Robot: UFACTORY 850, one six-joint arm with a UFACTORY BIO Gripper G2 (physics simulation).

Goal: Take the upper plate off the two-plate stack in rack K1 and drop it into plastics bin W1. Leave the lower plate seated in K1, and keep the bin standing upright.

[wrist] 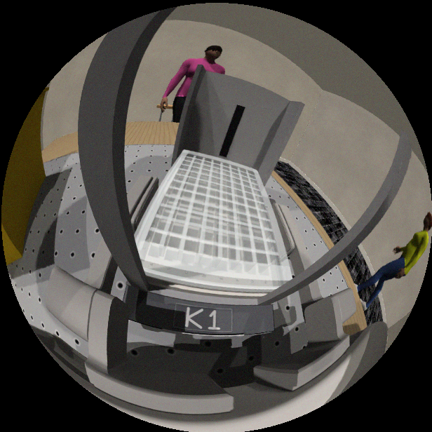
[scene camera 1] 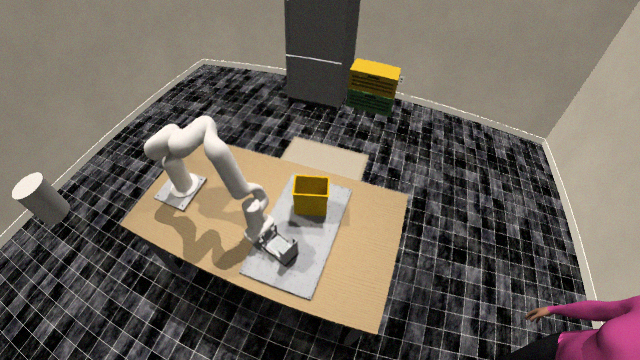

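Rack K1 (scene camera 1: 289, 255) (wrist: 255, 317) stands on the grey perforated board, its label bar nearest the wrist camera and its slotted wall at the far end. The clear gridded upper plate (scene camera 1: 280, 245) (wrist: 210, 210) lies in the rack. The lower plate is mostly hidden beneath it. My gripper (scene camera 1: 276, 243) (wrist: 215, 200) is shut on the upper plate, one finger pad along each long side. I cannot tell whether the plate is raised off the lower one. The yellow plastics bin W1 (scene camera 1: 310, 204) (wrist: 21, 165) stands upright on the board, apart from the rack.
The grey board (scene camera 1: 295, 282) (wrist: 65, 200) lies on the wooden table (scene camera 1: 362, 270). Two dark upright posts of the rack (wrist: 102, 150) (wrist: 380, 210) rise at its near corners, either side of the plate. A person in pink (scene camera 1: 617, 325) (wrist: 187, 75) and one in yellow-green (wrist: 416, 250) stand beyond the table.
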